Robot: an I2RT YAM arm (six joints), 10 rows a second.
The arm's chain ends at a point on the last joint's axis. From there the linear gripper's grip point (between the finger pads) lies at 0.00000 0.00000 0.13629 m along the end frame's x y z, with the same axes.
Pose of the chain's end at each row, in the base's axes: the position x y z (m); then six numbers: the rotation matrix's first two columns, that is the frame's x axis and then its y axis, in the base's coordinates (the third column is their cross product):
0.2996, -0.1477, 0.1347, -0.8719, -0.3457, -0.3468, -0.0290, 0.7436, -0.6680
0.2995, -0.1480, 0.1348, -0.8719, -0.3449, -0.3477, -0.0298, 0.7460, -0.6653
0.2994, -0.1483, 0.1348, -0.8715, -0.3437, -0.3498, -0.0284, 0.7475, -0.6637
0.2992, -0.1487, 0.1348, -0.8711, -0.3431, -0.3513, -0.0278, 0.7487, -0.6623
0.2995, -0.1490, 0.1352, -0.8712, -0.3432, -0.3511, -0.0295, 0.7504, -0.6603
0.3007, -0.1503, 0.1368, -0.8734, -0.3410, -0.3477, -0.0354, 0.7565, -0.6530
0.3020, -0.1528, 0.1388, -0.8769, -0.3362, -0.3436, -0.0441, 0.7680, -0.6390
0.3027, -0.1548, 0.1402, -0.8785, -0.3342, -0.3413, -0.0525, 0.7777, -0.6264
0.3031, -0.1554, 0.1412, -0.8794, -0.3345, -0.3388, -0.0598, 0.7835, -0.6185
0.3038, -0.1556, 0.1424, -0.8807, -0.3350, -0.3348, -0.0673, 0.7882, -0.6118
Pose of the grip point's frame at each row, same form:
0.3662, -0.2257, 0.0450, -0.8719, -0.3457, -0.3468, -0.0290, 0.7436, -0.6680
0.3661, -0.2256, 0.0448, -0.8719, -0.3449, -0.3477, -0.0298, 0.7460, -0.6653
0.3661, -0.2258, 0.0447, -0.8715, -0.3437, -0.3498, -0.0284, 0.7475, -0.6637
0.3660, -0.2260, 0.0446, -0.8711, -0.3431, -0.3513, -0.0278, 0.7487, -0.6623
0.3663, -0.2260, 0.0447, -0.8712, -0.3432, -0.3511, -0.0295, 0.7504, -0.6603
0.3669, -0.2264, 0.0451, -0.8734, -0.3410, -0.3477, -0.0354, 0.7565, -0.6530
0.3672, -0.2271, 0.0450, -0.8769, -0.3362, -0.3436, -0.0441, 0.7680, -0.6390
0.3674, -0.2274, 0.0447, -0.8785, -0.3342, -0.3413, -0.0525, 0.7777, -0.6264
0.3675, -0.2268, 0.0446, -0.8794, -0.3345, -0.3388, -0.0598, 0.7835, -0.6185
0.3677, -0.2260, 0.0447, -0.8807, -0.3350, -0.3348, -0.0673, 0.7882, -0.6118

